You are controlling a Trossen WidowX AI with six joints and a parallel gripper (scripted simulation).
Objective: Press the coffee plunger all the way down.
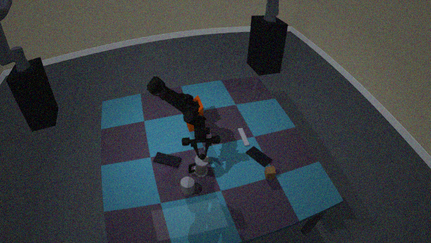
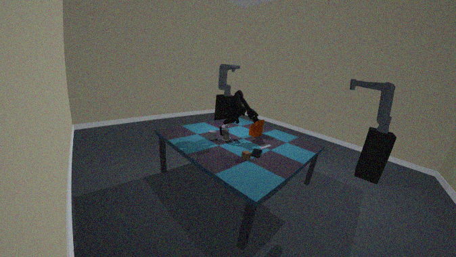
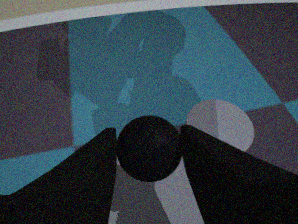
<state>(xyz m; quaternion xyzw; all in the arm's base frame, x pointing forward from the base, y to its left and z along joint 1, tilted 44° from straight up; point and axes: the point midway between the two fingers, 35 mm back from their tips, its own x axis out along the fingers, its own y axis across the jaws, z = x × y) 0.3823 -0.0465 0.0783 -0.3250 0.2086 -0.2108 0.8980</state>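
Right now the coffee press is 20 mm behind my gripper tip, 10 mm to the right of it and 80 mm below it. The rest, counted from my gripper tip: small brown block (120 mm ahead, 350 mm to the left, 150 mm below).
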